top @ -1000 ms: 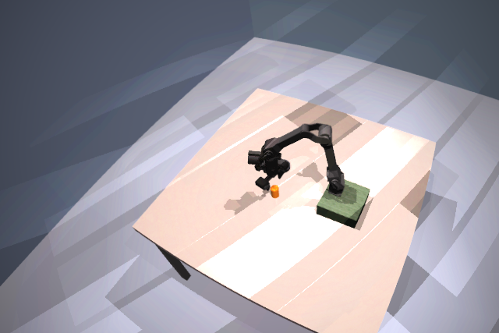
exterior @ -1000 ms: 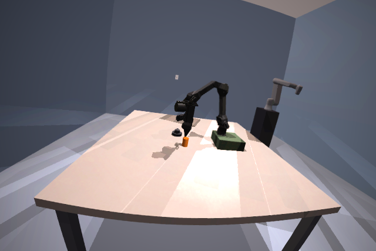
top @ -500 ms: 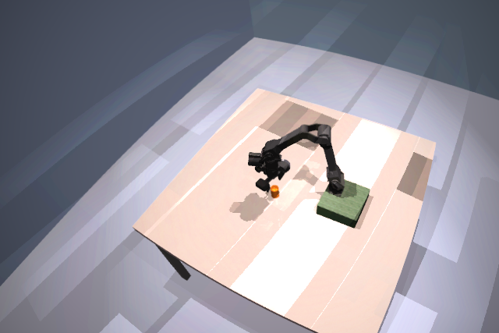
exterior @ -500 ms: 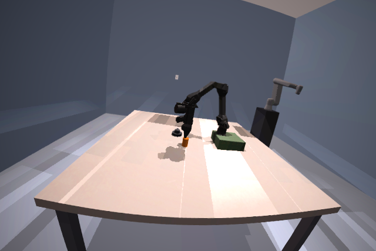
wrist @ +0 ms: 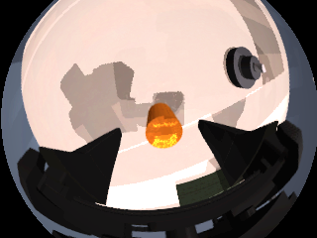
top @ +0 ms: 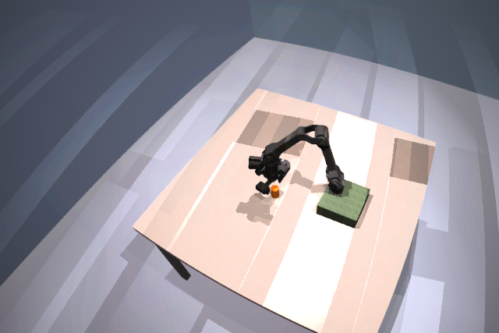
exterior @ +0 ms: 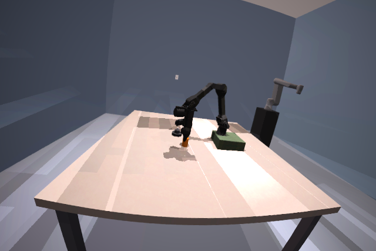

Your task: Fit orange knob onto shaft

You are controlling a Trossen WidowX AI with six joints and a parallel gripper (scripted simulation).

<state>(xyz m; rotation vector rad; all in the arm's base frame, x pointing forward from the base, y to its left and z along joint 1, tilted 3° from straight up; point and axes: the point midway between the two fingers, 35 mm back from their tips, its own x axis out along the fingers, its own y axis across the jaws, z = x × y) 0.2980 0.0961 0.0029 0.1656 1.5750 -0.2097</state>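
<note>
Now: gripper tip 1 cm past the orange knob and 1 cm above it. Round my gripper tip: round pedestal 4 cm ahead, 19 cm to the right, 2 cm below.
</note>
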